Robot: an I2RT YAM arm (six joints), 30 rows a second.
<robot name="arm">
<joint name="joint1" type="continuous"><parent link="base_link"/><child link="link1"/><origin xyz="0 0 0.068"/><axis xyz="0 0 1"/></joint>
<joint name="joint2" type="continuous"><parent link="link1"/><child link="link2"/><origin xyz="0.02 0.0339 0.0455"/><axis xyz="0 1 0"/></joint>
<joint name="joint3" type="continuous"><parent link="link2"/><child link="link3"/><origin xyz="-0.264 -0.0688 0"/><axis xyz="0 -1 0"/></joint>
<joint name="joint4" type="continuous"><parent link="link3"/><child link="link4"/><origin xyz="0.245 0.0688 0.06"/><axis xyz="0 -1 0"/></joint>
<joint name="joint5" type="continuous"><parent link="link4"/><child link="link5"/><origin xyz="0.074 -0.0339 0.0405"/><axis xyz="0 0 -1"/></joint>
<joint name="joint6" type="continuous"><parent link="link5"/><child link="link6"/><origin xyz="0.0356 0 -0.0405"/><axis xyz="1 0 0"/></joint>
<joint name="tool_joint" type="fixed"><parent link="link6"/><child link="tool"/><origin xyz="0 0 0" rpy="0 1.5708 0"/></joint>
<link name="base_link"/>
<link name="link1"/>
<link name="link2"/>
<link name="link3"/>
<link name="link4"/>
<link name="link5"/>
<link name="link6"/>
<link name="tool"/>
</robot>
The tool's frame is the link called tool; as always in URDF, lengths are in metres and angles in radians. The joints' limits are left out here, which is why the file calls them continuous.
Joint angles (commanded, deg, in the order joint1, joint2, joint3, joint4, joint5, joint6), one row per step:
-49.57 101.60 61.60 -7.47 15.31 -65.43
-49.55 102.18 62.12 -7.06 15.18 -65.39
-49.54 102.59 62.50 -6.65 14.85 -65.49
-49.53 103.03 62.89 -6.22 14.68 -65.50
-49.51 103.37 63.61 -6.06 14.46 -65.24
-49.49 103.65 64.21 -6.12 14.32 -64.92
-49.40 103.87 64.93 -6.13 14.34 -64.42
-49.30 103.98 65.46 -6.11 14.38 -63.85
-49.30 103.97 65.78 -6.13 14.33 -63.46
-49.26 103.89 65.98 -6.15 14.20 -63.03
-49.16 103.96 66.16 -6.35 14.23 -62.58
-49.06 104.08 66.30 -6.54 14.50 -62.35
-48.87 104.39 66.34 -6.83 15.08 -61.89
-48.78 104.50 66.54 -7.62 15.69 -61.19
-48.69 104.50 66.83 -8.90 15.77 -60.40
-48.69 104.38 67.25 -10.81 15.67 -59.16
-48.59 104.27 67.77 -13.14 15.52 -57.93
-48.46 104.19 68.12 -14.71 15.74 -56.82
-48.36 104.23 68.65 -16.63 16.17 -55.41
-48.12 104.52 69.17 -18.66 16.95 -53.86
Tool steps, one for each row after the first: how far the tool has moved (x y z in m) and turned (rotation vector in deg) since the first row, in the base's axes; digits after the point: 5 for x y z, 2 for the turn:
0.00211 -0.00215 -0.00035 -0.20 -0.33 0.08
0.00383 -0.00377 -0.00043 -0.35 -0.69 0.39
0.00553 -0.00550 -0.00060 -0.56 -1.02 0.52
0.00770 -0.00763 0.00123 -0.81 -1.67 0.51
0.00932 -0.00919 0.00253 -0.87 -2.13 0.40
0.01146 -0.01078 0.00493 -1.13 -2.77 0.13
0.01318 -0.01177 0.00708 -1.34 -3.42 -0.18
0.01384 -0.01249 0.00882 -1.46 -3.92 -0.42
0.01444 -0.01265 0.01037 -1.48 -4.45 -0.58
0.01521 -0.01252 0.01062 -1.31 -4.68 -0.81
0.01582 -0.01243 0.01036 -1.26 -4.58 -1.06
0.01662 -0.01190 0.00824 -1.01 -4.21 -1.61
0.01658 -0.01148 0.00761 -0.63 -3.89 -2.44
0.01646 -0.01048 0.00749 0.24 -3.71 -2.98
0.01554 -0.00934 0.00804 1.58 -3.66 -3.83
0.01493 -0.00749 0.00858 3.16 -3.38 -4.58
0.01464 -0.00603 0.00907 4.10 -3.20 -5.44
0.01418 -0.00489 0.00940 5.17 -2.88 -6.71
0.01431 -0.00331 0.00808 6.28 -2.17 -8.19

